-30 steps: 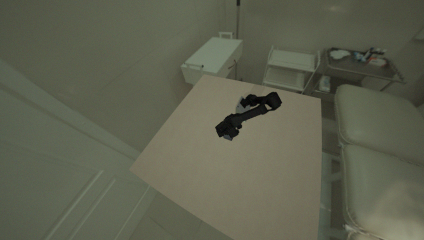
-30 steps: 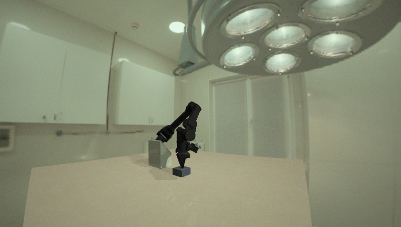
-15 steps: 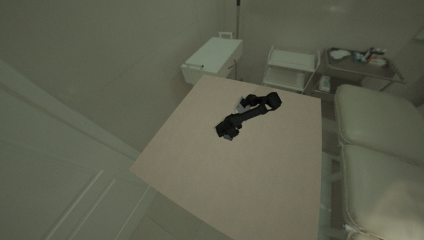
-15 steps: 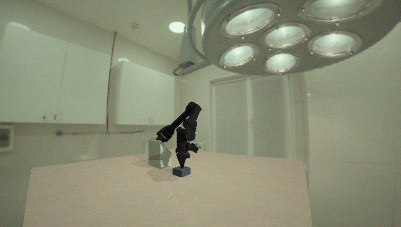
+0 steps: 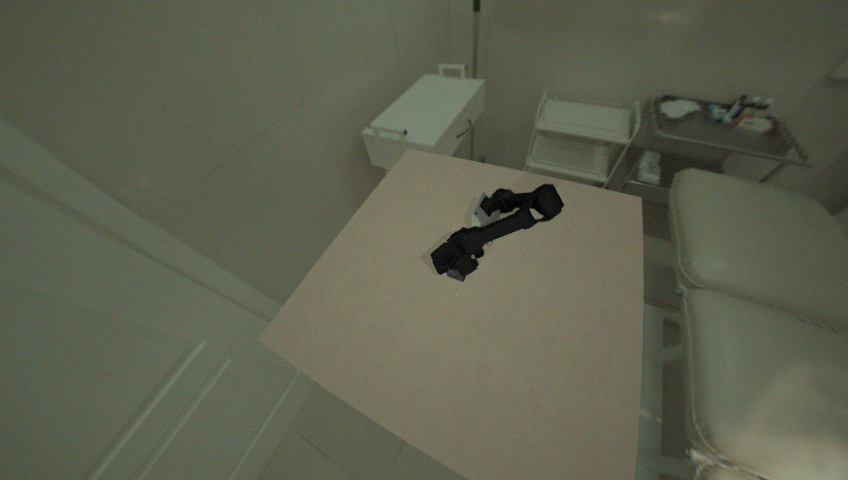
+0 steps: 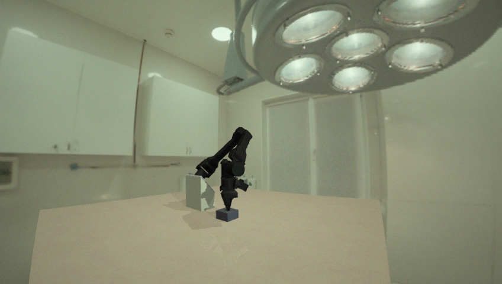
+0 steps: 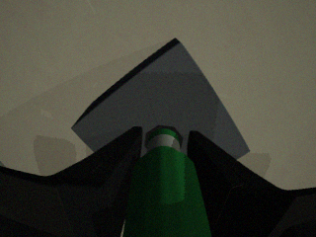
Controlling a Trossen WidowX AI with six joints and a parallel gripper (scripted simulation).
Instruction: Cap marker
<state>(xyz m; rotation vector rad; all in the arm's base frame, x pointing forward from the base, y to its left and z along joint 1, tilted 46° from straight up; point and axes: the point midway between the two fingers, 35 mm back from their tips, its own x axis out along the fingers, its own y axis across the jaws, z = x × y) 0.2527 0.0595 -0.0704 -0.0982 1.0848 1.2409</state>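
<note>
My gripper tip is now 50 mm below the green cap. The rest, counted from my gripper tip: holder block (20 mm below).
</note>
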